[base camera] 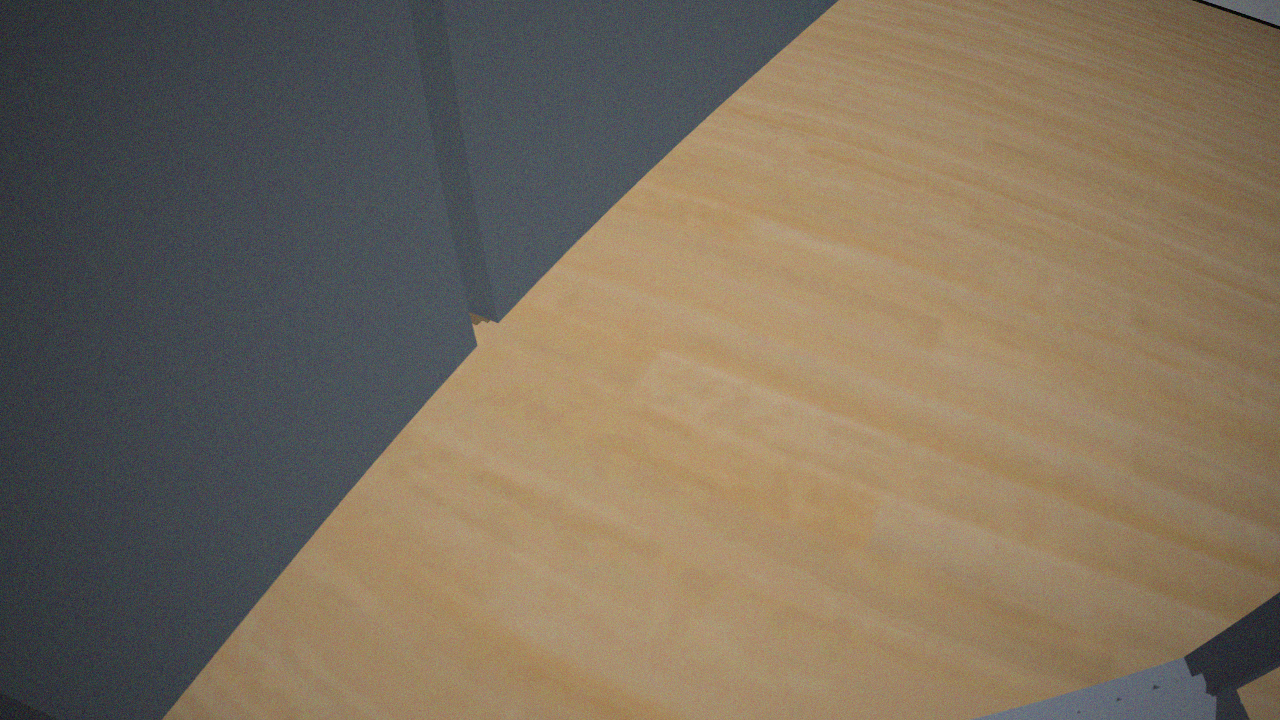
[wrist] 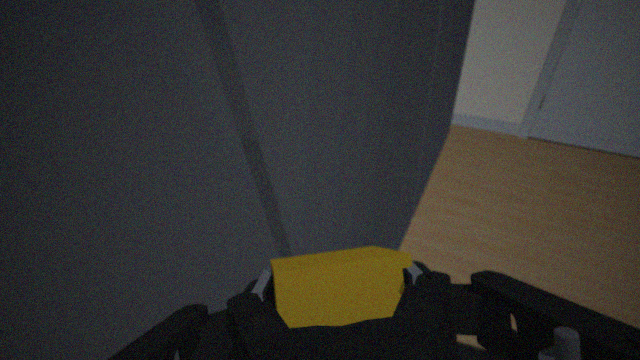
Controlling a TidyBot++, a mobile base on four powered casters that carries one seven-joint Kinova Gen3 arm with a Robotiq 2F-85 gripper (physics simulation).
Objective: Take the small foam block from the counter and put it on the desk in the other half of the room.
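Frame: origin at the arm's base, x ahead, y left, z up, level; metres.
Seen in the pictures: gripper, fingertip midpoint: [wrist: 336,279].
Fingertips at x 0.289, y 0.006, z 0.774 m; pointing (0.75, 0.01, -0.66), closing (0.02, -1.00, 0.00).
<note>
A point is followed by its place in that frame.
The foam block [wrist: 340,290] {x 0.268, y 0.004, z 0.802 m} is yellow and sits between the two black fingers at the bottom of the wrist view. My gripper [wrist: 336,279] {x 0.289, y 0.006, z 0.774 m} is shut on it, with one fingertip touching each side. The block is held up, in front of a dark grey upright surface. The gripper and the block do not show in the base camera view. Neither the counter top nor the desk can be made out in these views.
A large dark grey panel [base camera: 223,268] [wrist: 345,125] with a darker vertical strip stands close on the left and ahead. Wooden floor [base camera: 760,402] {x 0.401, y -0.094, z -0.397 m} [wrist: 525,210] {x 1.255, y -1.043, z -0.397 m} runs along its right side. A pale wall [wrist: 505,65] {x 2.053, y -1.196, z 0.085 m} and a blue-grey panel [wrist: 595,75] {x 1.784, y -1.585, z 0.090 m} stand farther off at the right.
</note>
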